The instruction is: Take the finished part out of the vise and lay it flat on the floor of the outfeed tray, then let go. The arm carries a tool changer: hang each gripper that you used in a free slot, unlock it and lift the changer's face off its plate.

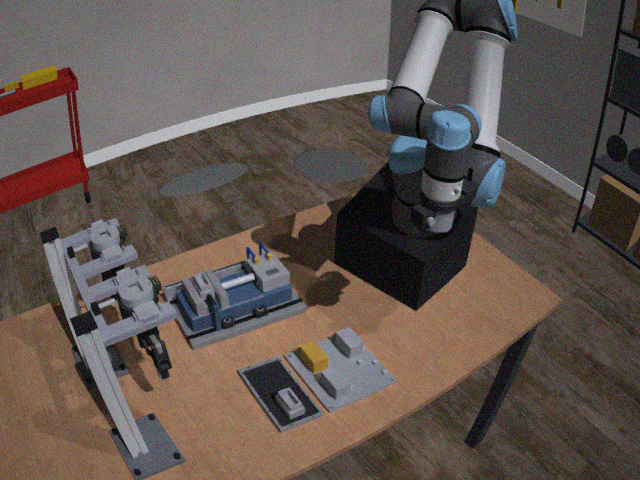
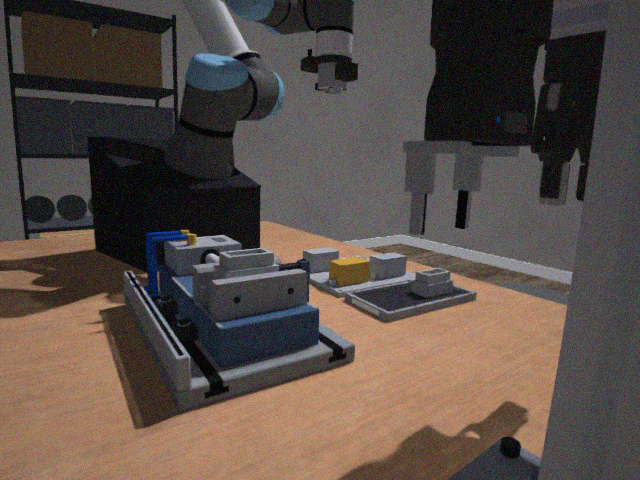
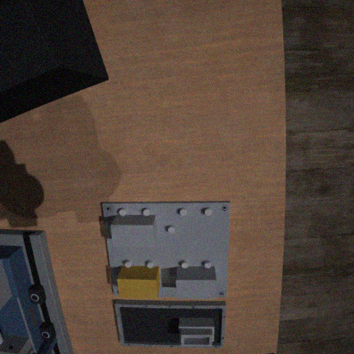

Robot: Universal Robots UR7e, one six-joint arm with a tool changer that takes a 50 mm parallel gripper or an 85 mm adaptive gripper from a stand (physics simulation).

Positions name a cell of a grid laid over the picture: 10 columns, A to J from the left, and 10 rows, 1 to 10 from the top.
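There's a parallel gripper (image 2: H3), and in image 3 the parallel gripper is out of frame. You'd see a blue vise (image 2: D8) and (image 1: D7), plus a tool stand (image 2: J9). There's a grey plate too, the grey plate (image 1: F8) and (image 2: F6) and (image 3: F7).
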